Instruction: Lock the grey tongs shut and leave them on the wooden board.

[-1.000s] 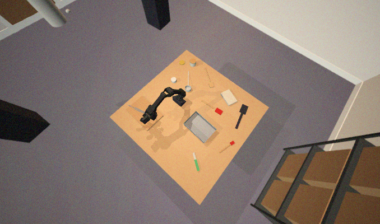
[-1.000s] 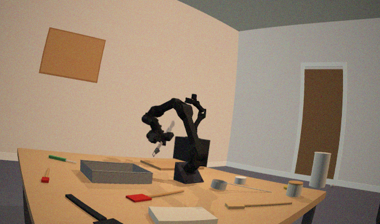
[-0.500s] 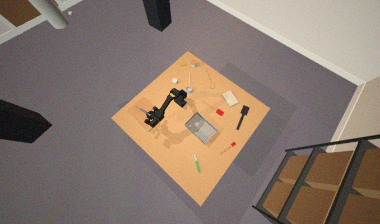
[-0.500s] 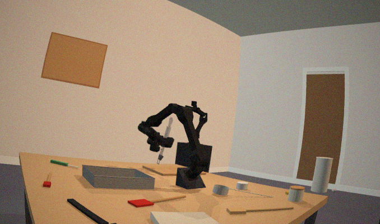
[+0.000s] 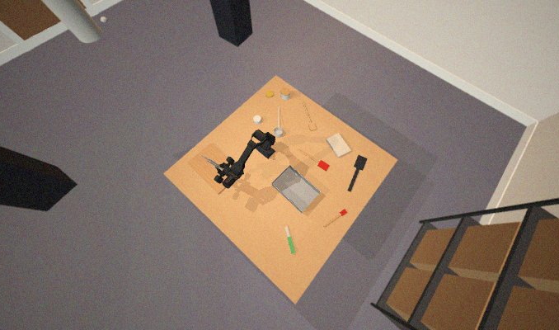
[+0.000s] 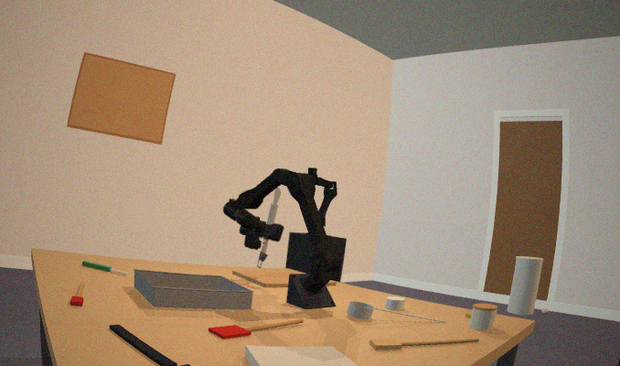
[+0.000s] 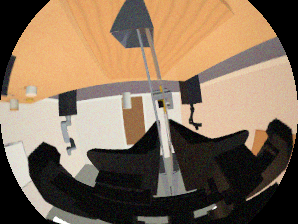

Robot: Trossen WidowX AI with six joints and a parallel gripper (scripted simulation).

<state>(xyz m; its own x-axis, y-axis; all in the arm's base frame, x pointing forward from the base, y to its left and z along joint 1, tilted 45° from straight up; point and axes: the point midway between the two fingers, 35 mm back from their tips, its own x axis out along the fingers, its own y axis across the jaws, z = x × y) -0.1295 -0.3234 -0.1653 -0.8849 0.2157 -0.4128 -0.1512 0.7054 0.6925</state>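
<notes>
Right now my gripper tip is 8 cm past the wooden board, 1 cm to the right of it and 17 cm above it. Round my gripper tip: grey roasting tin (52 cm ahead, 23 cm to the left, 15 cm below); red spatula (53 cm ahead, 52 cm to the left, 17 cm below); green-handled tool (68 cm ahead, 8 cm to the right, 17 cm below).
</notes>
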